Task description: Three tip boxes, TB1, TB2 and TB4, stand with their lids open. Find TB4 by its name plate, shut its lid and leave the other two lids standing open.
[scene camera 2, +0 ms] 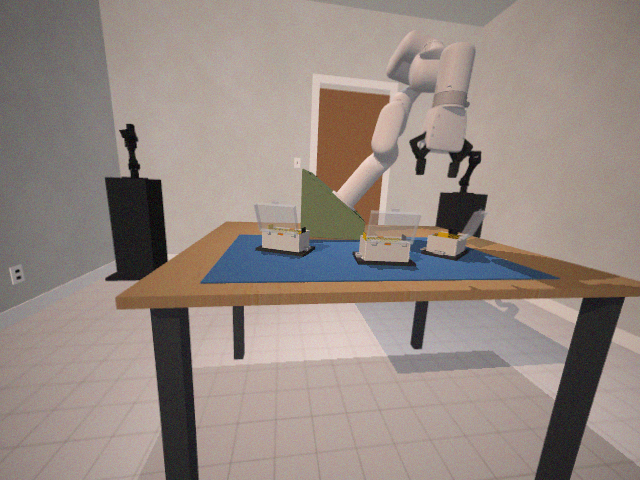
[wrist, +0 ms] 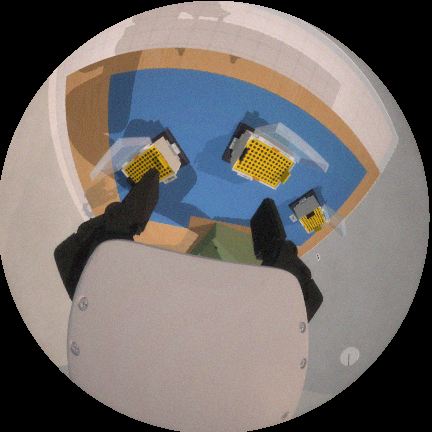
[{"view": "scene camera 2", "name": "my gripper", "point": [435,176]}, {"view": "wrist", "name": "my gripper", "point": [209,195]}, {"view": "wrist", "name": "blue mat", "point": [201,109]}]
